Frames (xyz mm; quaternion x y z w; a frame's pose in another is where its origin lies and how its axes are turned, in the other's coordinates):
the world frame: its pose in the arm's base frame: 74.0 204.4 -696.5 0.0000 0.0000 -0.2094 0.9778
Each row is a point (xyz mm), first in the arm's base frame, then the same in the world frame.
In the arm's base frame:
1: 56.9 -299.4 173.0
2: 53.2 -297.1 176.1
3: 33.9 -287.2 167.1
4: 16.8 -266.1 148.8
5: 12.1 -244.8 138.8
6: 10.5 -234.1 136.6
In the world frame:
1: 190.7 -466.6 869.5
2: 186.4 -466.0 872.6
3: 164.7 -464.9 863.6
4: 140.5 -452.7 845.3
5: 127.5 -435.2 835.3
6: 121.6 -426.0 833.1

